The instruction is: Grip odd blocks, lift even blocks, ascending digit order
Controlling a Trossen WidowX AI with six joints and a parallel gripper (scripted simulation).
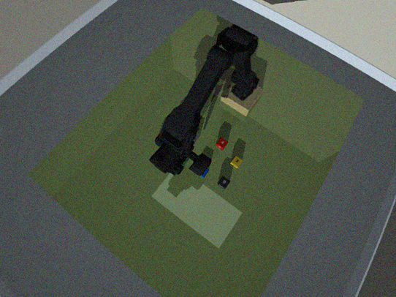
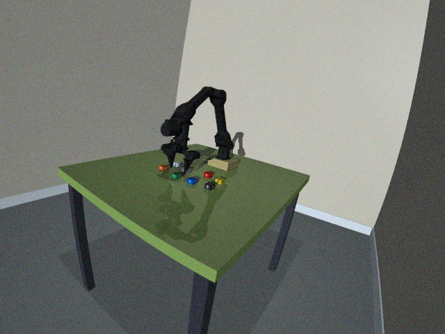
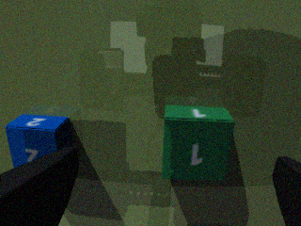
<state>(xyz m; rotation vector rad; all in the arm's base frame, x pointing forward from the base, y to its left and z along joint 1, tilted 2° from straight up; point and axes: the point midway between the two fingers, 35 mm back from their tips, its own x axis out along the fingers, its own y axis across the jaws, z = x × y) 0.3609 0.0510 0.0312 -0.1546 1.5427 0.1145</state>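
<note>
My gripper tip is now 30 mm above the green block and 10 mm to the left of it. Also, from my gripper tip: blue block 70 mm to the left, 30 mm below, 30 mm behind; grey block 100 mm behind, 50 mm to the right, 30 mm below; orange block 130 mm to the right, 30 mm below, 10 mm behind.
</note>
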